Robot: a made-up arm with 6 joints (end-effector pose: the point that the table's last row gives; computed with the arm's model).
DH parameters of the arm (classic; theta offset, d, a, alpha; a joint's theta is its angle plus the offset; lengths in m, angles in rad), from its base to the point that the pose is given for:
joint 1: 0 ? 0 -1.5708
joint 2: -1.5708 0 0.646 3.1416
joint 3: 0 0 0 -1.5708
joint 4: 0 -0.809 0 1.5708
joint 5: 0 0.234 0 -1.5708
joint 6: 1.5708 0 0 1.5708
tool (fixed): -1.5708 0 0 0
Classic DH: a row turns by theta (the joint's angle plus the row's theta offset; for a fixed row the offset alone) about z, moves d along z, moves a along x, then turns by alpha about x.
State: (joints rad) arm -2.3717 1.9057 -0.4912 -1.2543 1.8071 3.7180
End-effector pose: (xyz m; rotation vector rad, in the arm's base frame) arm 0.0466 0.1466 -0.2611 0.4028 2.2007 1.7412
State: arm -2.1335 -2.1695 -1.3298 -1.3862 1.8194 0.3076
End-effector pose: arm -0.1312 -0.1274 0.4206 0.9640 2.1930 1.1918
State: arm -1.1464 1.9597 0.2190 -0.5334 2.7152 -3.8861
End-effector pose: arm -0.0421 -0.3962 -0.6862 2.0282 -1.4130 1.4605
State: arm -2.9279 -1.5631 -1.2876 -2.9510 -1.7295 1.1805
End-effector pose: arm -0.0926 -0.2552 0.5184 -0.8011 -0.9718 -0.6020
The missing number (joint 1, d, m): 0.336
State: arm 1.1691 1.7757 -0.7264 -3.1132 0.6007 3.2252
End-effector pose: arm -0.2233 0.0725 -0.2729 1.7395 -2.5778 -0.1712
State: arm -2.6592 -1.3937 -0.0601 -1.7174 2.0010 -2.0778
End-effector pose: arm 0.2115 0.0721 1.1818 -1.2255 -1.1587 1.9792
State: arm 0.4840 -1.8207 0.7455 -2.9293 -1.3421 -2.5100
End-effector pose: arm -1.2375 -0.3921 0.6578 -0.6350 2.2037 1.1367
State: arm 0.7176 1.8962 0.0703 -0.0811 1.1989 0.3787
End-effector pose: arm 0.4469 0.0805 -0.6486 -0.5740 0.4782 0.7221
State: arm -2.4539 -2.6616 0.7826 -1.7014 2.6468 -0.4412
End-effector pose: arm 0.9000 0.6999 -0.2566 0.5650 -1.5583 2.6354
